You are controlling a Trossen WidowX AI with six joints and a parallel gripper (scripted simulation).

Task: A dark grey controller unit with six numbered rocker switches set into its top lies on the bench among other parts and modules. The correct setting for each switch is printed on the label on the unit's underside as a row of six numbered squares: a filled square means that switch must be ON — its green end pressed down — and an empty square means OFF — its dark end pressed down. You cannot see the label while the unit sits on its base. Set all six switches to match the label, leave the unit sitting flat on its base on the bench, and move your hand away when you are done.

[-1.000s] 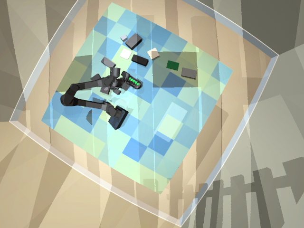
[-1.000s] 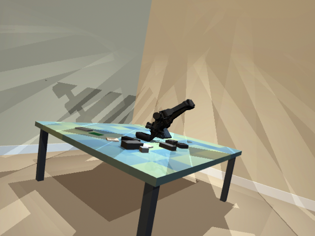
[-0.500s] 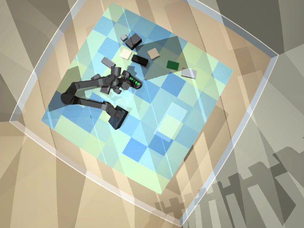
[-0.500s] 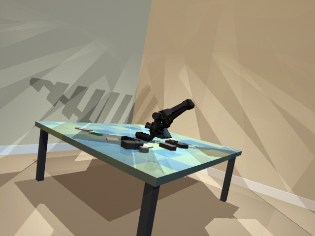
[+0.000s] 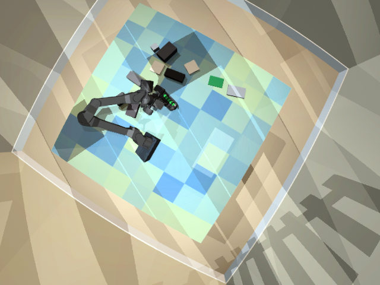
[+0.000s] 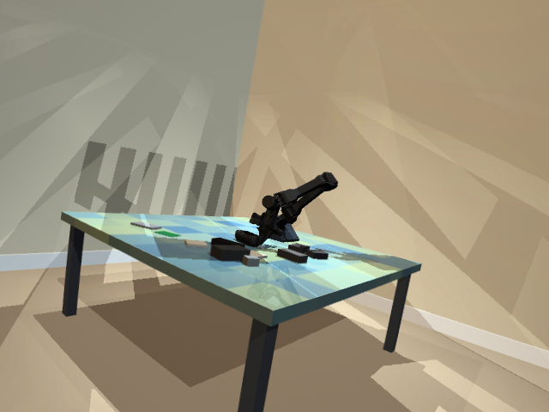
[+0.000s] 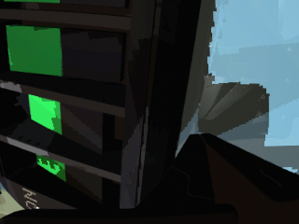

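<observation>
My gripper tip is 200 mm short of the black block, 10 mm to the right of it and 10 mm below it. The rest, counted from my gripper tip: green tile (330 mm ahead, 240 mm to the right, 10 mm below); dark grey block (310 mm ahead, 150 mm to the left, 10 mm above); small grey cube (290 mm ahead, 240 mm to the left, 10 mm above).
</observation>
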